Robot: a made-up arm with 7 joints.
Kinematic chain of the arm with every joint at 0, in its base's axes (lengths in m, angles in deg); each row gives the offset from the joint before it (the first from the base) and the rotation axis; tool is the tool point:
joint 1: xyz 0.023 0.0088 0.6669 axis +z
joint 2: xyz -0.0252 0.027 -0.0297 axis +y
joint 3: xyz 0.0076 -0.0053 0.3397 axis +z
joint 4: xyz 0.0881 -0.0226 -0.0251 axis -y
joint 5: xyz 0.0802 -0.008 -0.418 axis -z
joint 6: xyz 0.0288 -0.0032 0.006 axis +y
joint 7: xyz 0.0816 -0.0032 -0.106 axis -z
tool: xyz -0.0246 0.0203 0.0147
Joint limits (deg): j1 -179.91..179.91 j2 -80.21..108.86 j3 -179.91..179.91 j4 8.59..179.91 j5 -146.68..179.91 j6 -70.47..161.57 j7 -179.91..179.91
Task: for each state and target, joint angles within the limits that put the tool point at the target. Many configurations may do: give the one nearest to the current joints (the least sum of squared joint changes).
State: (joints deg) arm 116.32 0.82 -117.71 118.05 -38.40 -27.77 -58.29
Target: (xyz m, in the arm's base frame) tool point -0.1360 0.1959 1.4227
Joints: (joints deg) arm 142.71 20.52 -119.60 159.66 -29.19 -20.19 -62.05
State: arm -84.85 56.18 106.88 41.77 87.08 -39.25 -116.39
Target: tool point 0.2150 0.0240 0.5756
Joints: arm -99.82 54.16 126.98 9.25 125.94 -70.47 -124.38
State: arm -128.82 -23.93 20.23 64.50 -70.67 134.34 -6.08
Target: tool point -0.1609 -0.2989 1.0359
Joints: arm -131.84 -20.64 17.31 72.37 -72.79 130.85 -6.30
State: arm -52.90 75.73 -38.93 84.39 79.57 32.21 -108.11
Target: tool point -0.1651 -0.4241 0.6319
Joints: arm -16.52 78.45 -79.83 43.13 85.33 20.52 -107.27
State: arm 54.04 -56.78 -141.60 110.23 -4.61 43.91 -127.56
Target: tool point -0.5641 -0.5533 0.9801
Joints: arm 34.87 -40.45 -149.44 132.55 -5.70 37.75 -130.34
